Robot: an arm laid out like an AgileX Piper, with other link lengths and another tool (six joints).
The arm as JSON. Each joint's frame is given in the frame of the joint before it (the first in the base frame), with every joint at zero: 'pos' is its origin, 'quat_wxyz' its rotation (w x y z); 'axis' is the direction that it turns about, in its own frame. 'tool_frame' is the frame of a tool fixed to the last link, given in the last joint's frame.
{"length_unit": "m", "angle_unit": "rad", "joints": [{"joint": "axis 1", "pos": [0.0, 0.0, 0.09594], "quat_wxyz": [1.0, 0.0, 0.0, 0.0], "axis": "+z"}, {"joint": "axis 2", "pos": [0.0, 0.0, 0.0], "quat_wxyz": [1.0, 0.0, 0.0, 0.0], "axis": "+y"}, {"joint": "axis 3", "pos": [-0.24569, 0.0, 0.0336], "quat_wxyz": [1.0, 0.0, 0.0, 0.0], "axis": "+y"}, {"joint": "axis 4", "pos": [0.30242, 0.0, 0.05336], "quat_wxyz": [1.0, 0.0, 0.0, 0.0], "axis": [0.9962, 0.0, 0.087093]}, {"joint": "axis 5", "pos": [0.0, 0.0, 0.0], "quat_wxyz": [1.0, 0.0, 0.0, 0.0], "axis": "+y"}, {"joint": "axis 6", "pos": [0.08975, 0.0, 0.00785], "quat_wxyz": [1.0, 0.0, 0.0, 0.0], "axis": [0.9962, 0.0, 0.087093]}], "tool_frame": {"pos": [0.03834, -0.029, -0.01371], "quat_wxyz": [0.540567, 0.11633, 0.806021, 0.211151]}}
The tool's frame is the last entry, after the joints.
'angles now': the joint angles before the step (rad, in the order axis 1, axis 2, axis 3, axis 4, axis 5, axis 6). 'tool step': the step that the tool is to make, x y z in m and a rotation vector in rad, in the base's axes. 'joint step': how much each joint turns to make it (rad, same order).
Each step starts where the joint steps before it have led.
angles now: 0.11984, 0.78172, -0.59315, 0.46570, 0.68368, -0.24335
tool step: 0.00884, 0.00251, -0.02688, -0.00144, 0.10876, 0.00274
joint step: -0.00001, 0.11203, -0.00002, 0.01811, -0.00136, -0.00917
